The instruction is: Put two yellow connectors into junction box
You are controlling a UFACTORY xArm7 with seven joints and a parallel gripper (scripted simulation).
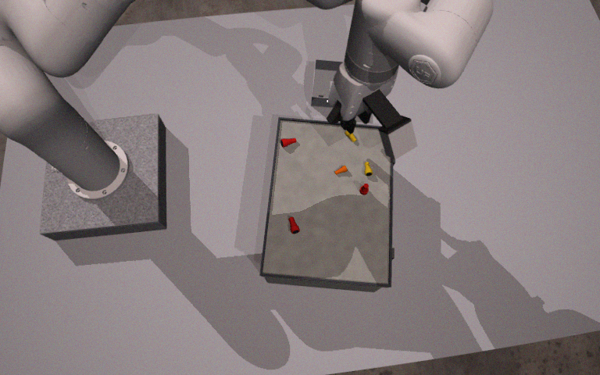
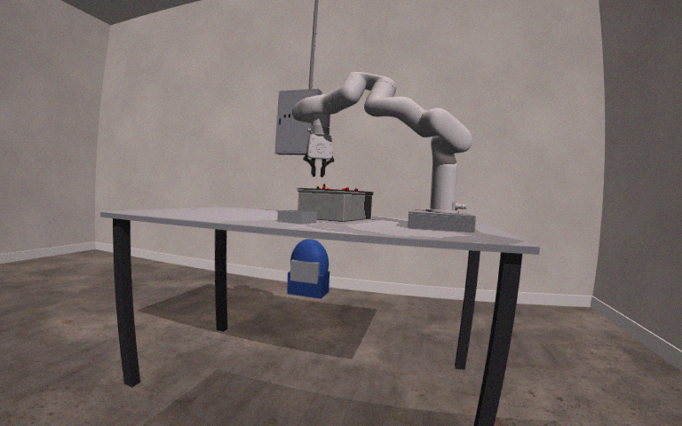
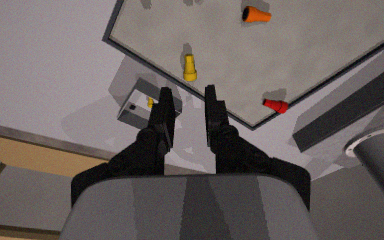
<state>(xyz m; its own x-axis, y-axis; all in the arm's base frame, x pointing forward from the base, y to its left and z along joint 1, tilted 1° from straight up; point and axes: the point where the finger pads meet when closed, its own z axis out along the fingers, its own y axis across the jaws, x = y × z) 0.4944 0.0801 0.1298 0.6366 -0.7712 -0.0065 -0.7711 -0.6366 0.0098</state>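
Now: the orange connector 7 cm to the right of my hand, 7 cm below it and 1 cm behind it. From my hand the other things lie so: tool case (12 cm to the right, 11 cm below, 3 cm behind).
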